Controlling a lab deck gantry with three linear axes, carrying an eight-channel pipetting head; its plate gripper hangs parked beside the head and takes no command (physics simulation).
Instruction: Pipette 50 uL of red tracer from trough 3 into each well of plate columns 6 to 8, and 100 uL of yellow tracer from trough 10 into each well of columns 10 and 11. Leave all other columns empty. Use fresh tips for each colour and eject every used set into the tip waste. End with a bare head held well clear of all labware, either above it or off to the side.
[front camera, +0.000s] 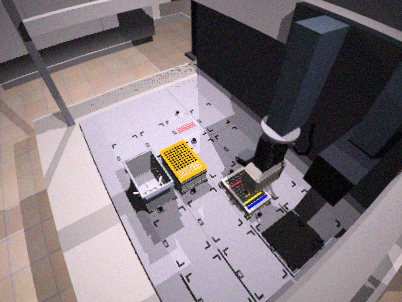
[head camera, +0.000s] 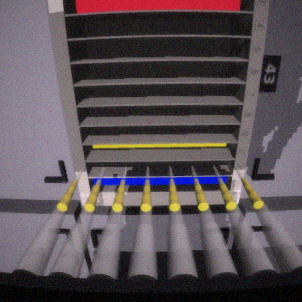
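Observation:
The pipetting head (front camera: 265, 175) is over the trough reservoir (front camera: 228, 188) (head camera: 72, 135) at its yellow end. Eight tips (head camera: 174, 201) are on the head, each with yellow liquid inside; their ends show above the troughs. The red trough (front camera: 235, 184) (head camera: 157, 5), yellow trough (head camera: 160, 145) and blue trough (front camera: 257, 202) (head camera: 160, 180) show colour. The clear plate has three red columns (front camera: 186, 127); no yellow shows in it. The yellow tip rack (front camera: 170, 151) holds white tips at its front end. The tip waste (front camera: 131, 175) holds loose white tips. The parked gripper's fingers cannot be made out.
A dark block (front camera: 332, 175) hangs right of the head, beside a tall dark column (front camera: 385, 112). The head's blue-grey column (front camera: 305, 75) rises behind the reservoir. A dark wall (front camera: 230, 55) stands at the back. The rack stands between the waste and the reservoir, with the plate behind it.

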